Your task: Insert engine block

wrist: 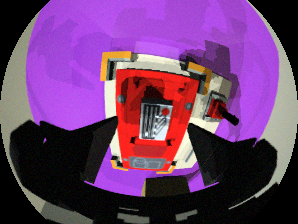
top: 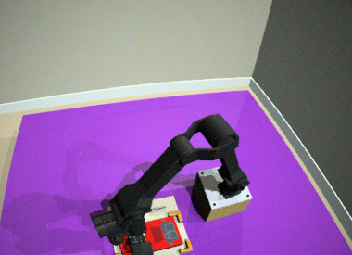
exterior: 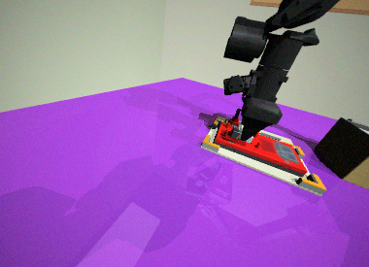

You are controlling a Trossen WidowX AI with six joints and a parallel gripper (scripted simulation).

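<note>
The dark grey engine block is 20 mm below my gripper tip. From my gripper tip the other things lie so: red-and-black post 10 mm ahead, 120 mm to the right, 10 mm below.
</note>
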